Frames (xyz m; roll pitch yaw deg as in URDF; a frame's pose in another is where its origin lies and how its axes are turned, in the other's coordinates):
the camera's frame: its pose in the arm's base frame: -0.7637 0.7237 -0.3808 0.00 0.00 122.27
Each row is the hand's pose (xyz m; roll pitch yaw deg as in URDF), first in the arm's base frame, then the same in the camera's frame.
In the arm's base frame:
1: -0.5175 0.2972 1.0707 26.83 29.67 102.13
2: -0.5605 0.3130 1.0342 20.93 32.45 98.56
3: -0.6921 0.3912 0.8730 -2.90 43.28 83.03
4: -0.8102 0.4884 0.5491 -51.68 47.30 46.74
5: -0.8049 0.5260 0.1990 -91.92 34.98 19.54
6: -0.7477 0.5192 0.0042 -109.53 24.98 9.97
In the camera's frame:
1: -0.4921 0.0195 1.4515 26.83 29.67 -20.14
2: -0.4558 0.0475 1.4150 20.93 32.45 -23.71
3: -0.3194 0.1170 1.2538 -2.90 43.28 -39.24
4: -0.1741 0.1649 0.9299 -51.68 47.30 -75.53
5: -0.1452 0.1404 0.5798 -91.92 34.98 -102.73
6: -0.1815 0.0957 0.3850 -109.53 24.98 -112.30

